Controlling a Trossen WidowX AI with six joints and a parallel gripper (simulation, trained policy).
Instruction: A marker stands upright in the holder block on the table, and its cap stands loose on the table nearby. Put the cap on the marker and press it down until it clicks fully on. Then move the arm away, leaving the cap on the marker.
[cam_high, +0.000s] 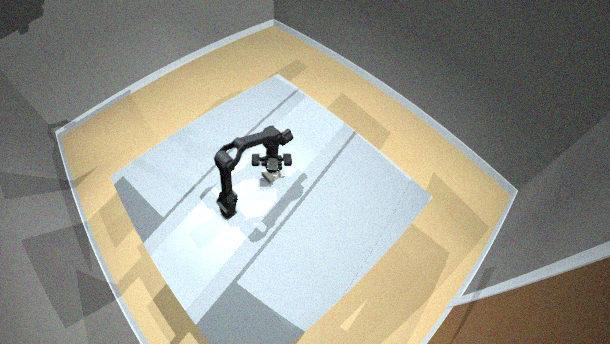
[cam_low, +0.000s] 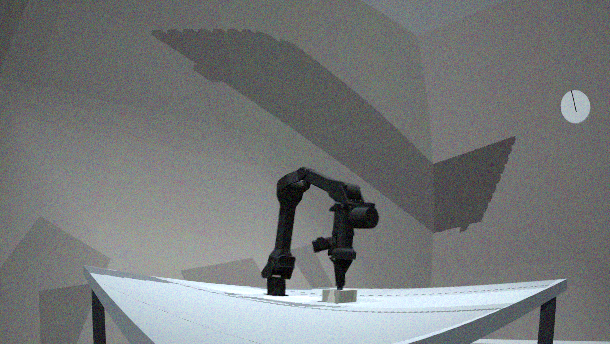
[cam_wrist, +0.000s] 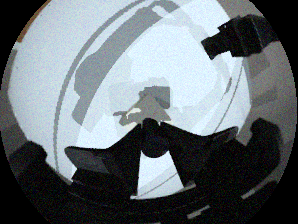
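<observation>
My gripper tip is now 10 mm below the dark cap. Also, from my gripper tip: marker tip (10 mm to the left, 30 mm above); then pale holder block (10 mm to the left, 40 mm below).
</observation>
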